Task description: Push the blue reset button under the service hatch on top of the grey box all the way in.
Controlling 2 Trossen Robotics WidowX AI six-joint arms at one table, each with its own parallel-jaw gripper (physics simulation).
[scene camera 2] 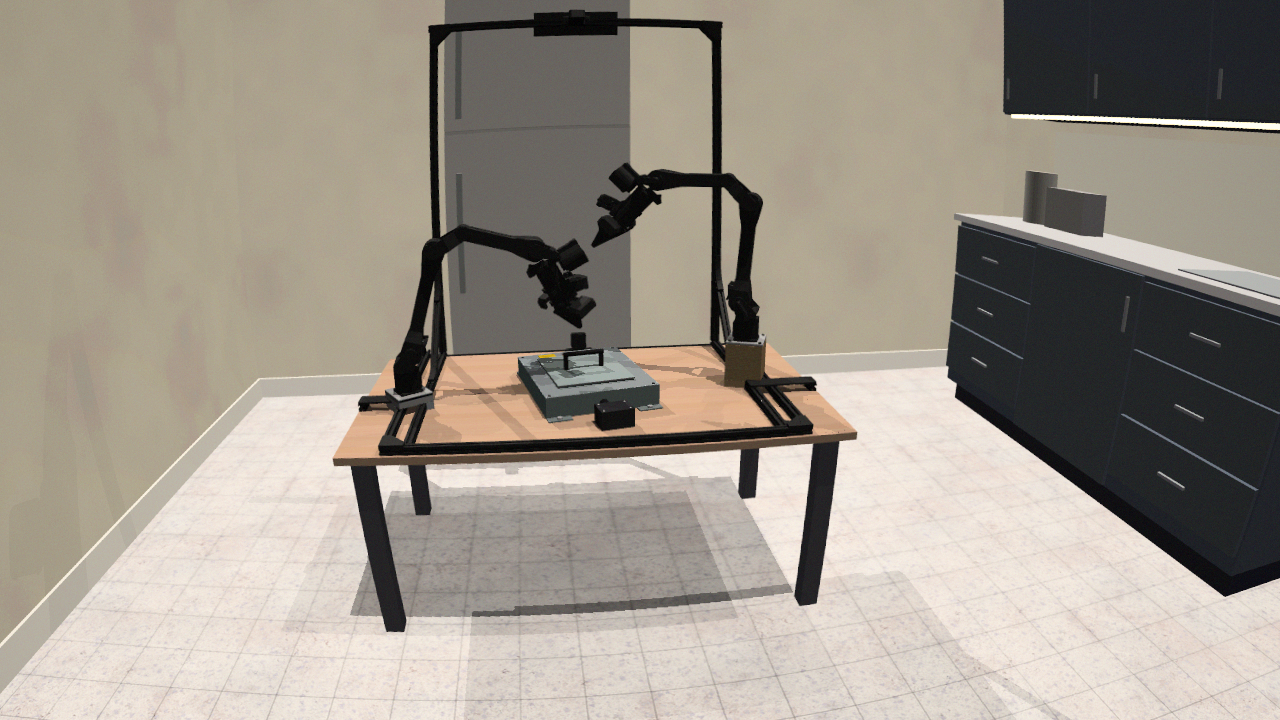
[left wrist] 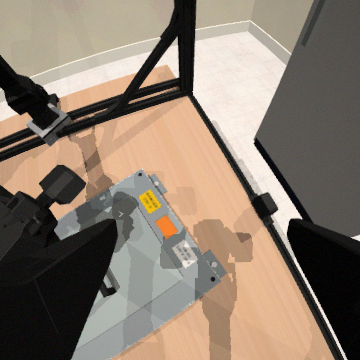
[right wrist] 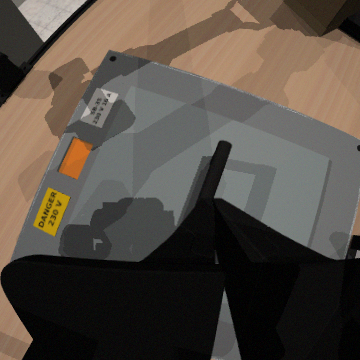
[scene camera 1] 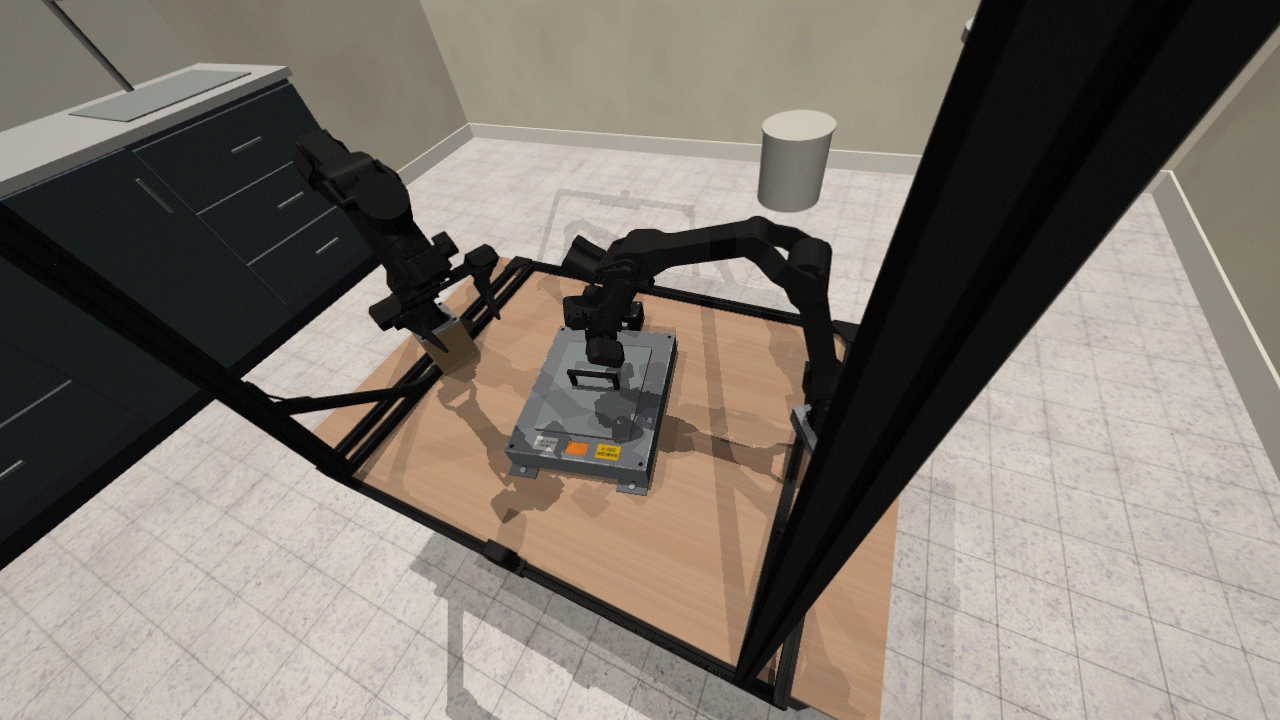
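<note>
The grey box (scene camera 1: pixel 572 465) (scene camera 2: pixel 617 396) (left wrist: pixel 145 330) (right wrist: pixel 175 80) stands on the table. Its service hatch (scene camera 1: pixel 559 420) (right wrist: pixel 300 185) lies flat on top, shut, with a black handle (scene camera 1: pixel 593 376) (scene camera 2: pixel 583 353) (left wrist: pixel 109 285) (right wrist: pixel 217 165) standing up from it. The blue reset button does not show in any view. My right gripper (scene camera 1: pixel 605 362) (scene camera 2: pixel 580 324) (right wrist: pixel 209 206) is shut and empty, above the hatch, its tips overlapping one end of the handle in the right wrist view. My left gripper (scene camera 1: pixel 470 333) (scene camera 2: pixel 595 243) (left wrist: pixel 202 227) is open and empty, raised higher, away from the handle.
An orange patch (scene camera 1: pixel 577 448) (left wrist: pixel 166 227) (right wrist: pixel 76 158) and a yellow danger label (scene camera 1: pixel 607 453) (left wrist: pixel 150 201) (right wrist: pixel 51 212) lie along one box edge. A small black block (scene camera 2: pixel 614 414) stands beside the box. Black frame rails (scene camera 2: pixel 537 441) edge the table.
</note>
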